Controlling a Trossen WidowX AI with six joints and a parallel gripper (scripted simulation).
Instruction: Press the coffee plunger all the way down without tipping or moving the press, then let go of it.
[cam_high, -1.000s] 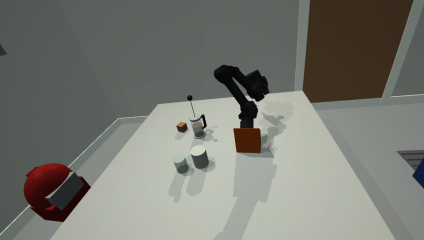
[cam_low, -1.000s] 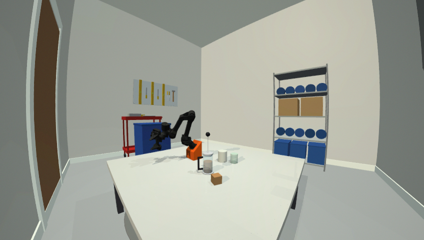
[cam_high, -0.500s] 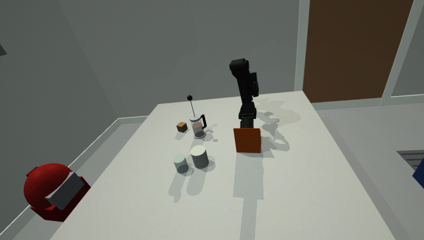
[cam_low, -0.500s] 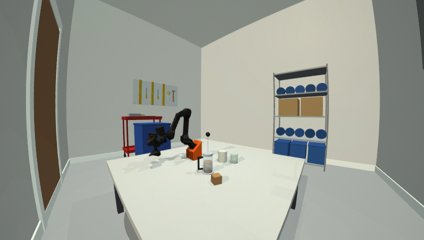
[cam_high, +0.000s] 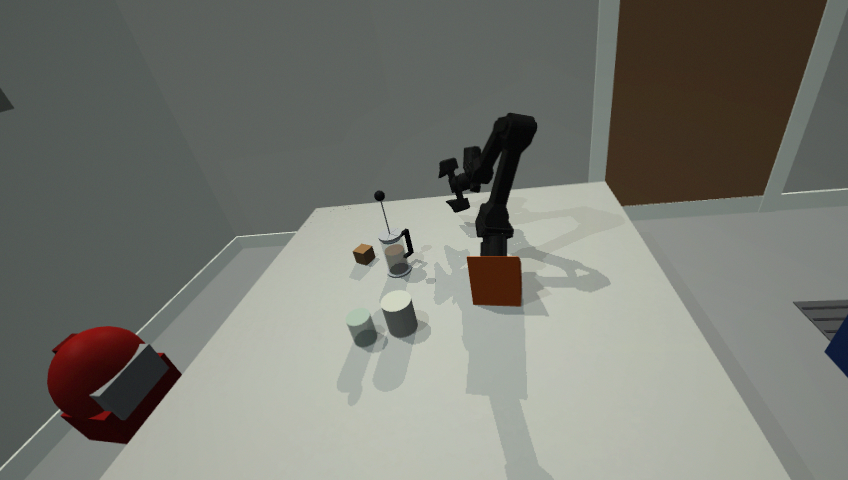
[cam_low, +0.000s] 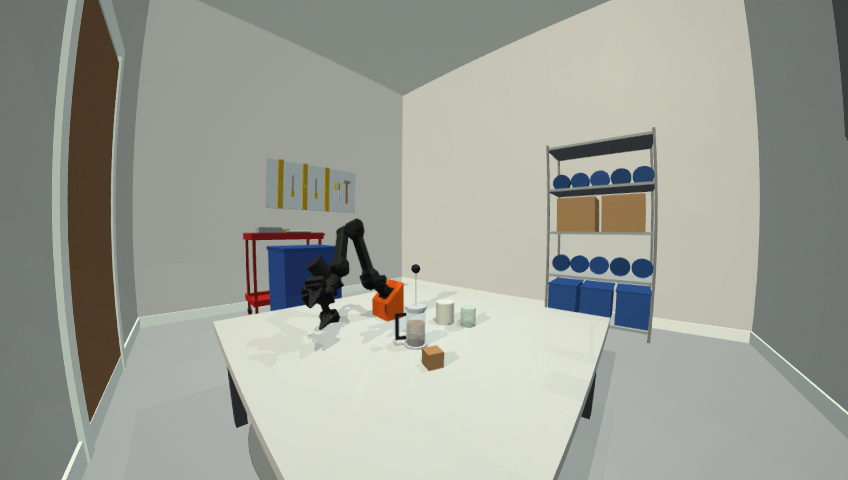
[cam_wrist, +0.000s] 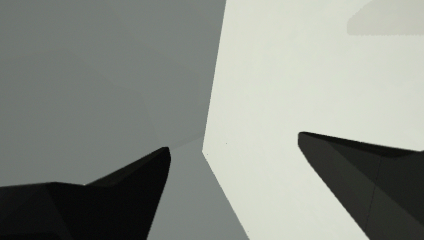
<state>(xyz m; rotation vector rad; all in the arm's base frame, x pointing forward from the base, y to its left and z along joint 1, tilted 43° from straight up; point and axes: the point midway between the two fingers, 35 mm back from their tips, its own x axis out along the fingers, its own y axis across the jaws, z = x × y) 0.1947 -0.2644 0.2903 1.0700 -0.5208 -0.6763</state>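
My gripper tip is 100 mm short of the glass coffee press and 300 mm to the right of it. Also, from my gripper tip: white cylinder: 20 mm ahead, 560 mm to the left, 90 mm below.
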